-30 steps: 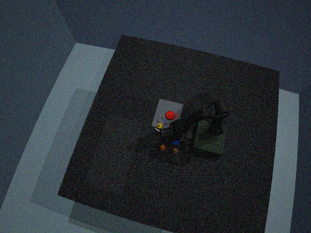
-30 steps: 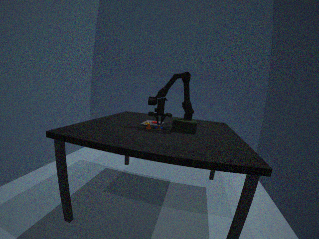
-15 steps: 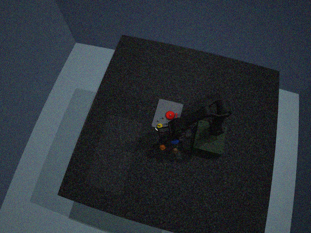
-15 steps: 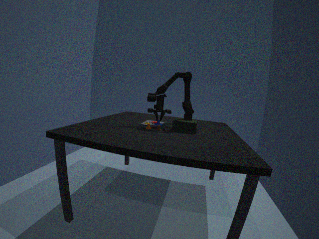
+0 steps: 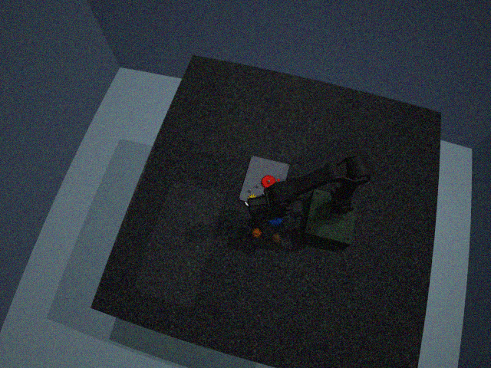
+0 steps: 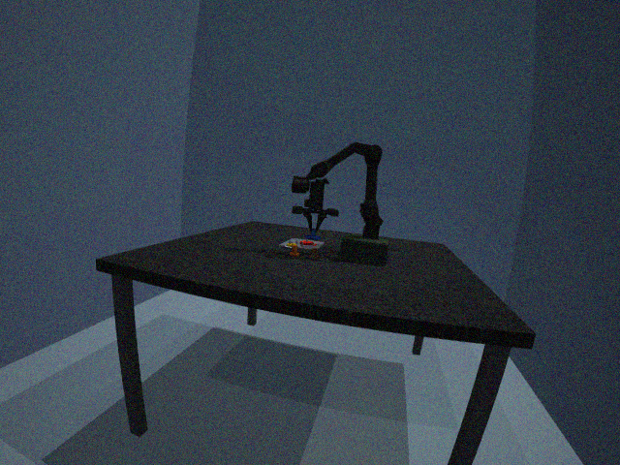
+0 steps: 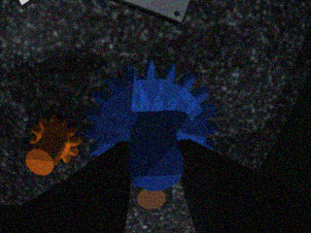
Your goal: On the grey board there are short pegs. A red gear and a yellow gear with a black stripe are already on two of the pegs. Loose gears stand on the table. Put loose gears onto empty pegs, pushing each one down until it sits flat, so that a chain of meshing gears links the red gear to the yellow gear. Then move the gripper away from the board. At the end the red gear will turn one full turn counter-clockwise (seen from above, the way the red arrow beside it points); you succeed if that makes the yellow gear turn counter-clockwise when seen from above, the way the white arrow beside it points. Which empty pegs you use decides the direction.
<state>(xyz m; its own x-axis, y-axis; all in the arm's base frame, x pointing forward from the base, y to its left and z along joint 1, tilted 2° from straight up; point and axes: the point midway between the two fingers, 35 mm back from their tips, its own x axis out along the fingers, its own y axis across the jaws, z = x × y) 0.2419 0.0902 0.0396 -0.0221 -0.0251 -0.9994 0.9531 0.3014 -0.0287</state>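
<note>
My gripper tip is now 110 mm short of the yellow gear, 80 mm to the left of it and 80 mm above it. Also, from my gripper tip: red gear: 170 mm to the right, 80 mm below, 50 mm ahead; then large blue gear: 10 mm below; then white arrow: 120 mm ahead, 90 mm below, 50 mm to the right.
</note>
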